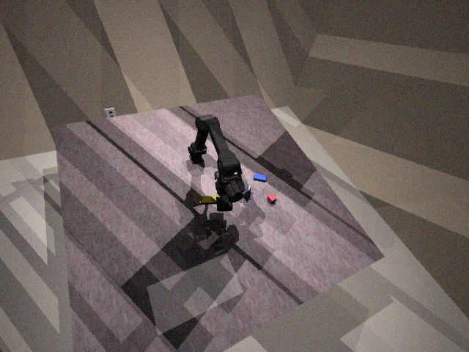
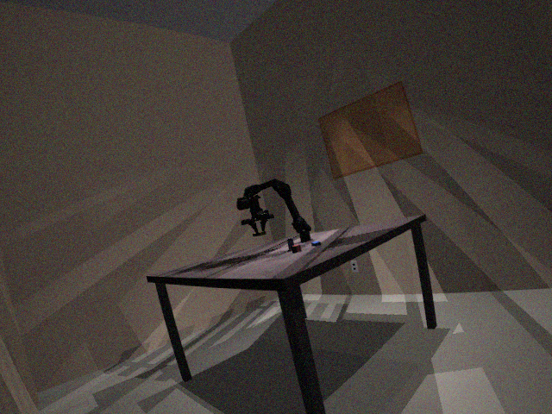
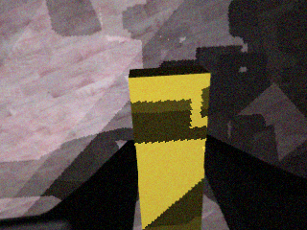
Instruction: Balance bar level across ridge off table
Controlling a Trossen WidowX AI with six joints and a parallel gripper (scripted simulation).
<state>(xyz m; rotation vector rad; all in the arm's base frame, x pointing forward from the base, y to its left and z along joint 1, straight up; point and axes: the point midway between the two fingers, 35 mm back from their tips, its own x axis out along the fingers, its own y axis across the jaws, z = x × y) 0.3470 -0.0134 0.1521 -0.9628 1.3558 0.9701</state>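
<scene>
My gripper tip is now 280 mm to the right of the small red block, 100 mm above it and 30 mm short of it. Round my gripper tip: blue block (300 mm to the left, 110 mm below, 110 mm behind); yellow bar (30 mm to the right, 10 mm behind).
</scene>
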